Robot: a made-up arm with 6 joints.
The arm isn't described. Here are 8 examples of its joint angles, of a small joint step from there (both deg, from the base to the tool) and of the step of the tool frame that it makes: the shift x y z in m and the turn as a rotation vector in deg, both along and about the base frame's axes.
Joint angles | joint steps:
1: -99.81 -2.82 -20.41 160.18 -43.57 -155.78 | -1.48 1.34 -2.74 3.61 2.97 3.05
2: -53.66 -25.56 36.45 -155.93 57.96 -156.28 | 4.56 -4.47 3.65 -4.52 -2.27 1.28
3: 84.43 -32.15 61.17 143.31 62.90 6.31 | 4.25 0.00 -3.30 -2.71 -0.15 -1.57
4: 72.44 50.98 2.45 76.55 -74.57 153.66 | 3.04 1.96 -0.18 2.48 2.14 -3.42
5: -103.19 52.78 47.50 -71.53 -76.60 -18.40 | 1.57 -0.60 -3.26 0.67 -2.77 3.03
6: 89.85 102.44 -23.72 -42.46 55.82 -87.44 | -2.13 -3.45 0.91 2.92 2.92 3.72
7: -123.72 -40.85 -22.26 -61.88 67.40 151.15 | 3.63 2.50 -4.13 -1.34 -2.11 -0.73
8: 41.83 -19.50 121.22 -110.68 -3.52 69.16 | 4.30 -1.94 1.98 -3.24 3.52 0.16
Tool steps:
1: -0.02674 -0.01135 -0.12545 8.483 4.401 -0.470
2: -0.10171 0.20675 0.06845 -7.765 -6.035 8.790
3: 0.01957 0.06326 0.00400 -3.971 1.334 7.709
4: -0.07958 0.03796 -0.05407 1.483 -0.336 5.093
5: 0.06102 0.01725 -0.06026 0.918 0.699 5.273
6: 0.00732 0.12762 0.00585 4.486 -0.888 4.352
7: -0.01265 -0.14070 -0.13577 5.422 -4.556 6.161
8: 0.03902 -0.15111 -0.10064 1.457 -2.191 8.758
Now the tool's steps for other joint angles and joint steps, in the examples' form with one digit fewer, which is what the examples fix.
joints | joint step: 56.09 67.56 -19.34 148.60 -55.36 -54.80 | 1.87 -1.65 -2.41 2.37 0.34 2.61
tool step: -0.0508 0.0106 0.0091 -2.80 -0.40 5.65
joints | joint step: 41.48 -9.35 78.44 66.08 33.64 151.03 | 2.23 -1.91 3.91 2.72 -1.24 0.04
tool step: -0.1181 -0.1304 -0.0356 4.50 -3.14 -0.51
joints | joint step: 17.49 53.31 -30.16 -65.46 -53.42 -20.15 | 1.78 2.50 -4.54 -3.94 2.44 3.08
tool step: -0.1504 -0.0233 -0.0568 -2.36 3.28 -0.34
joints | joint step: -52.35 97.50 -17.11 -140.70 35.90 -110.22 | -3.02 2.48 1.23 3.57 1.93 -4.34
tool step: -0.0388 0.0172 -0.0092 -0.90 2.91 -1.55
